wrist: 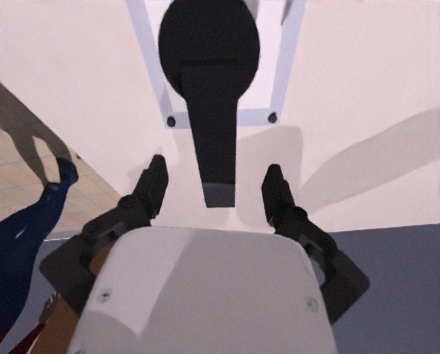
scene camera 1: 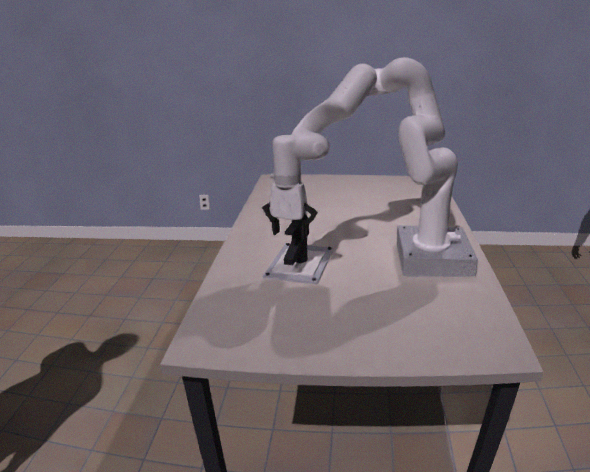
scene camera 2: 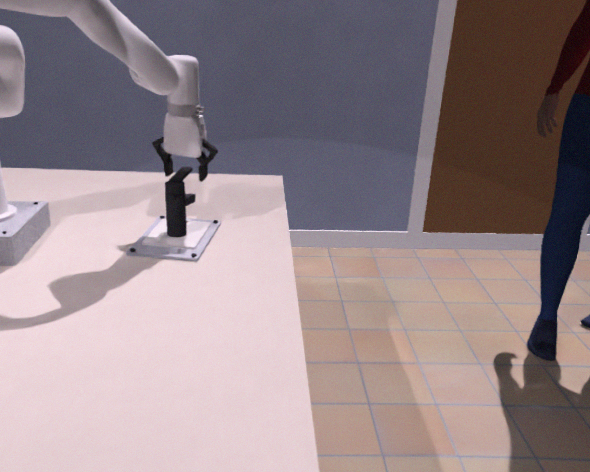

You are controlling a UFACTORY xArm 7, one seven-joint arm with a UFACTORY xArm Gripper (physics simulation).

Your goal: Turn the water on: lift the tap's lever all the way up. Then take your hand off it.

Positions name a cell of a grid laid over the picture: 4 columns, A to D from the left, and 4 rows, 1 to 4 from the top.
Scene:
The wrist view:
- my gripper: B2
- black tap: B1
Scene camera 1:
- my gripper: B2
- black tap: C3
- grey base plate: B3
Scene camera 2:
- black tap: B2
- grey base plate: A3

